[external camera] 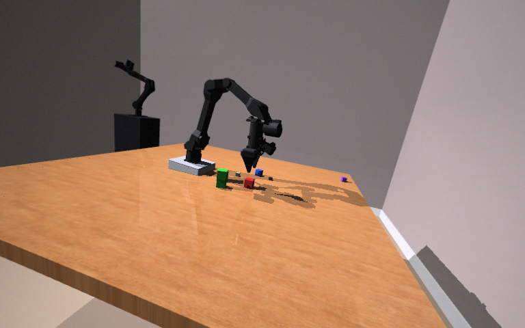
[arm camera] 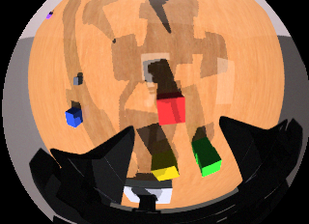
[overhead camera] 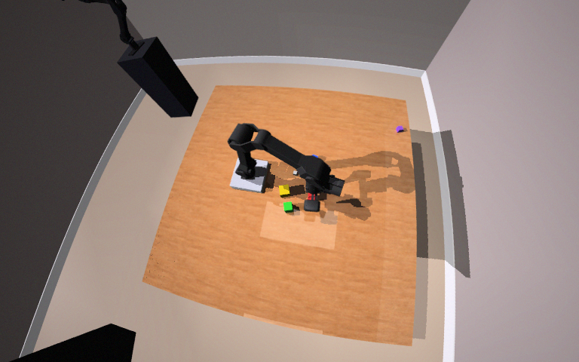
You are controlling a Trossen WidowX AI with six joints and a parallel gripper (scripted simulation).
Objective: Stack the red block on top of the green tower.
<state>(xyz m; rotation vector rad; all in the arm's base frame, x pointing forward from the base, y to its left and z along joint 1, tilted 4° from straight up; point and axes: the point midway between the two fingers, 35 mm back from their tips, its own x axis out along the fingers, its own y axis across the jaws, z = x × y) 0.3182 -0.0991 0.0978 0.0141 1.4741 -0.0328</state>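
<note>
The red block lies 60 mm below my gripper tip. Also, from my gripper tip: purple block 490 mm ahead, 420 mm to the left, 60 mm below; then blue block 200 mm to the left, 60 mm below; then yellow block 130 mm behind, 50 mm below, 20 mm to the left.
</note>
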